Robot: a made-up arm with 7 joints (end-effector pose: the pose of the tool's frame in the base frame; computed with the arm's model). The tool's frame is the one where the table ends. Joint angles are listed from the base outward.
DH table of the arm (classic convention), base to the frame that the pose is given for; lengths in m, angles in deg. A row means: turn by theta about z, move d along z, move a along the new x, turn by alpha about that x. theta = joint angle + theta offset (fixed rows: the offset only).
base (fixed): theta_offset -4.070  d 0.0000  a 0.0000  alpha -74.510
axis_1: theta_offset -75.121  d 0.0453  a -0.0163  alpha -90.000
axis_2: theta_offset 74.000  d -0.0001  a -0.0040  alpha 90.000
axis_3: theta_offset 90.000  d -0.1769  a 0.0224  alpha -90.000
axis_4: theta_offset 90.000  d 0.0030  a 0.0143  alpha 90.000
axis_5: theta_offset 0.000  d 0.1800  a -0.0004  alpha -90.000
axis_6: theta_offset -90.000  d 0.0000  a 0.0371  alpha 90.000
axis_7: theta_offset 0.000  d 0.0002  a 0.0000  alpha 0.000
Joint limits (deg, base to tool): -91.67..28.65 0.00..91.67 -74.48..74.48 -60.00..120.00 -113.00..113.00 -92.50..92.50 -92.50..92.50
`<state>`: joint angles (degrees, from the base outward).
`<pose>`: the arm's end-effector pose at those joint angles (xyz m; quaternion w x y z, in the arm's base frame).
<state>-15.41 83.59 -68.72 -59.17 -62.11 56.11 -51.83</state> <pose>0.0370 0.0469 -0.1488 0.1947 -0.1492 0.6548 -0.7149</pose>
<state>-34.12 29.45 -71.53 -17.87 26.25 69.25 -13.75</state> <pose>0.1494 -0.0703 -0.2010 0.6667 0.6075 0.2470 -0.3541</pose>
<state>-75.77 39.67 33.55 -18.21 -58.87 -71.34 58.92</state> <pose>0.1405 0.1780 0.1574 0.1082 -0.6901 -0.7128 0.0622</pose>
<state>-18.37 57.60 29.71 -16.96 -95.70 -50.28 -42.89</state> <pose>0.1942 0.2214 0.0531 0.6465 -0.0577 -0.7204 -0.2444</pose>
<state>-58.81 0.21 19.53 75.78 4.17 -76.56 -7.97</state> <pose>0.3171 0.0151 -0.2024 0.9285 -0.0301 -0.3636 -0.0693</pose>
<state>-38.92 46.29 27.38 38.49 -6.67 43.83 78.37</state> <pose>0.2608 0.3039 -0.1045 0.4640 0.2494 0.2329 0.8175</pose>
